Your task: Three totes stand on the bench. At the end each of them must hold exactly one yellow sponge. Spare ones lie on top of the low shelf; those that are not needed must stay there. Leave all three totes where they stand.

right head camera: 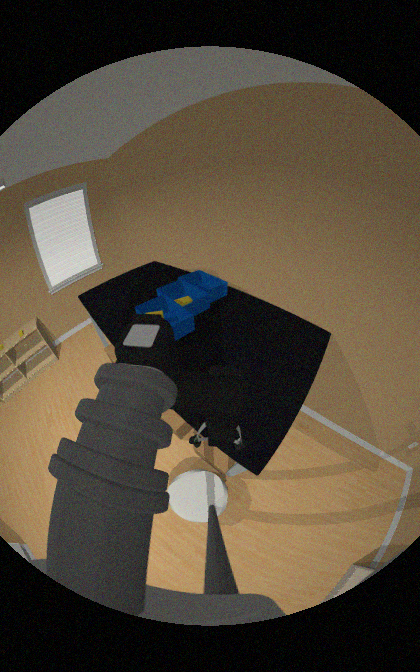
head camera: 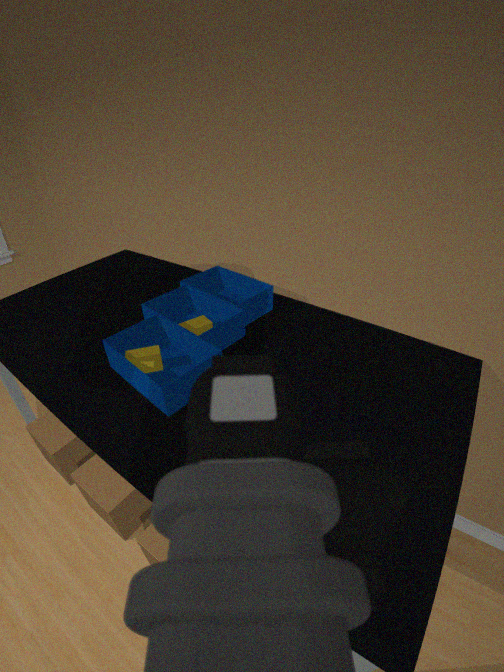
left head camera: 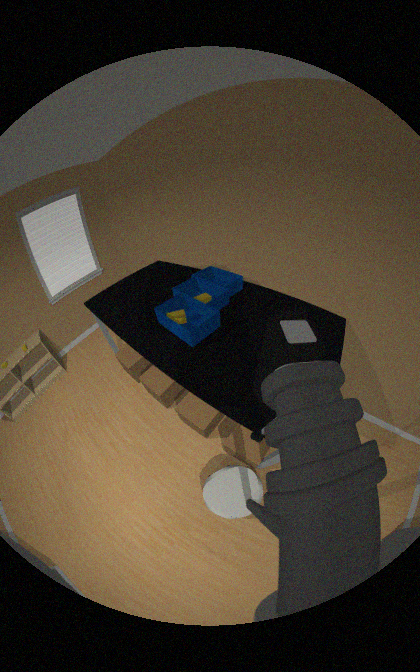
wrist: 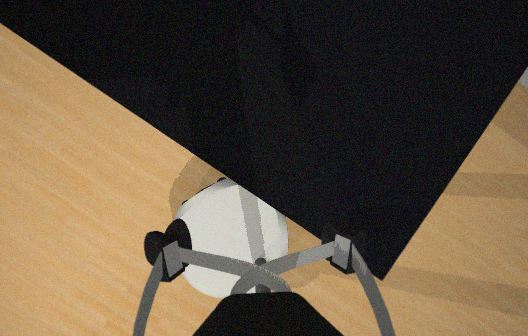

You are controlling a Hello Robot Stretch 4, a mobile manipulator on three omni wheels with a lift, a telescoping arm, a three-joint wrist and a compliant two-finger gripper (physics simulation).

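Places are measured from the robot's base along level axes (x left, y ahead, z down), in centimetres.
Pixels of known places: gripper, fingertip midpoint: point(wrist: 256, 235); robot's base, link origin: point(right head camera: 198, 494) point(left head camera: 231, 490) point(wrist: 233, 230).
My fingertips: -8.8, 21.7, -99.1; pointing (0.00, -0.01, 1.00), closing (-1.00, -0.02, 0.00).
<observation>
For each thing: its top centre in the pictures, then the offset to it from my fingertips, as dx, dy, dz. Level surfaces: height alone.
- black bench, surface height: dz +10.5
- yellow shape, top centre: point(head camera: 142, 352) point(left head camera: 175, 313) +38.3, +65.1, +4.0
- middle tote, top centre: point(head camera: 191, 306) point(left head camera: 199, 287) point(right head camera: 181, 290) +25.9, +84.8, +0.5
- yellow sponge, top centre: point(head camera: 194, 323) point(left head camera: 201, 296) point(right head camera: 182, 299) +24.9, +82.8, +5.7
- far tote, top centre: point(head camera: 225, 283) point(left head camera: 216, 274) point(right head camera: 201, 278) +15.1, +102.2, +0.5
- low shelf, surface height: dz +40.9
Three blue totes stand in a diagonal row on the black bench point(head camera: 379, 369) point(left head camera: 125, 300) point(right head camera: 280, 360). In the near tote point(head camera: 135, 382) point(left head camera: 177, 332) lies a yellow shape point(head camera: 142, 355) point(left head camera: 175, 315); I cannot tell whether it is one sponge or two overlapping. The middle tote point(head camera: 230, 337) point(right head camera: 200, 302) holds one yellow sponge point(head camera: 198, 324) point(right head camera: 183, 300). No sponge shows in the far tote point(head camera: 257, 309) point(left head camera: 232, 287); part of its floor is hidden. Small yellow sponges point(left head camera: 25, 347) point(left head camera: 5, 365) lie on top of the low shelf point(left head camera: 34, 342). My gripper point(wrist: 256, 235) point(right head camera: 217, 441) is open and empty by the bench's front edge, near a corner.
Brown boxes point(head camera: 108, 488) point(left head camera: 200, 412) stand under the bench's front edge. My white round base point(left head camera: 227, 492) point(wrist: 225, 225) is close in front of the bench. The arm covers part of the bench in the head views. A wall rises behind the bench.
</observation>
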